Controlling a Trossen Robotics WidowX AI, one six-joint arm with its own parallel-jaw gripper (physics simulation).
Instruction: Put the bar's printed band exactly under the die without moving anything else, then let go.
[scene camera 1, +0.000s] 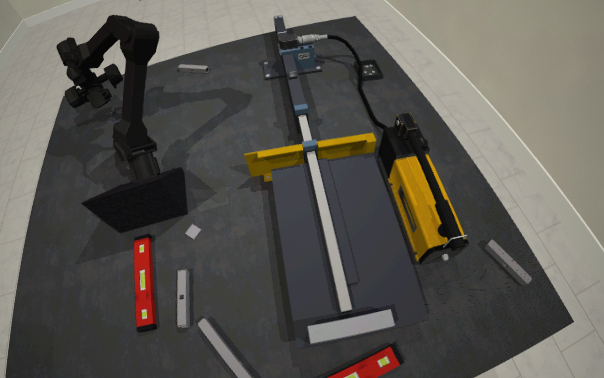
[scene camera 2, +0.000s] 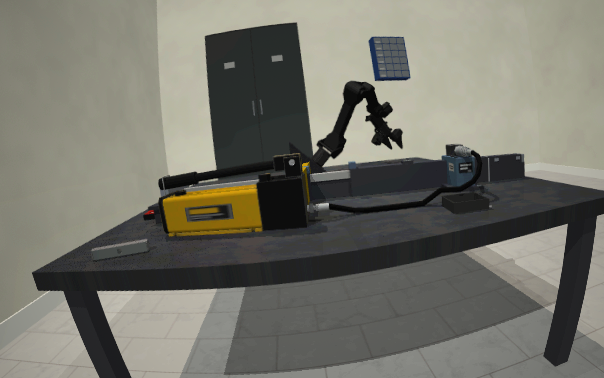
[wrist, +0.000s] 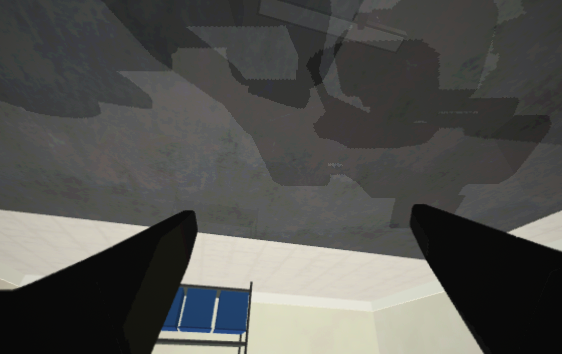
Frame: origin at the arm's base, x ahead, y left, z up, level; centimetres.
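Seen in the pictures: gripper, fingertip midpoint: (scene camera 1: 104, 93) (scene camera 2: 396, 148) (wrist: 302, 217); arm's base, origin of the base link: (scene camera 1: 147, 178) (scene camera 2: 315, 163).
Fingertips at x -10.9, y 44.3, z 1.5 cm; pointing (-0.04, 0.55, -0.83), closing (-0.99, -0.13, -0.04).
Offsets run from my fingertips to a thing's top centre. "pt": to the spot under its first point.
The long pale bar (scene camera 1: 327, 225) (scene camera 2: 330, 176) lies along the dark bed, passes the yellow fence and runs under two blue clamps toward the blue press block {pt dx +68.3, dy -18.8, dz -3.4 cm} (scene camera 1: 306, 59) (scene camera 2: 460, 172). A black head {pt dx +63.4, dy -16.4, dz +3.9 cm} (scene camera 1: 288, 41) sits on that block; the die cannot be told apart there. No printed band can be made out on the bar. My gripper (scene camera 1: 88, 100) (scene camera 2: 394, 146) (wrist: 302, 217) is open and empty. It hangs above the table at the back left in scene camera 1, well away from the bar and the press block.
The yellow fence {pt dx +60.2, dy -59.2, dz -1.8 cm} (scene camera 1: 347, 146) crosses the bed. The yellow pump {pt dx +66.8, dy -81.4, dz +0.6 cm} (scene camera 1: 425, 200) (scene camera 2: 212, 210) has a black hose {pt dx +77.4, dy -40.3, dz -6.7 cm} (scene camera 1: 363, 95) (scene camera 2: 390, 208) to the press. Red levels {dx +2.8, dy -68.0, dz -6.2 cm} (scene camera 1: 145, 280) {pt dx +40.9, dy -104.2, dz -6.2 cm} (scene camera 1: 370, 365), grey bars {dx +11.1, dy -75.8, dz -5.8 cm} (scene camera 1: 183, 300) {dx +79.5, dy -101.7, dz -5.8 cm} (scene camera 1: 507, 262) {dx +32.2, dy +4.0, dz -5.8 cm} (scene camera 1: 193, 68) (wrist: 330, 25) and a dark tray {dx +86.3, dy -28.9, dz -5.6 cm} (scene camera 1: 378, 75) (scene camera 2: 465, 205) lie around.
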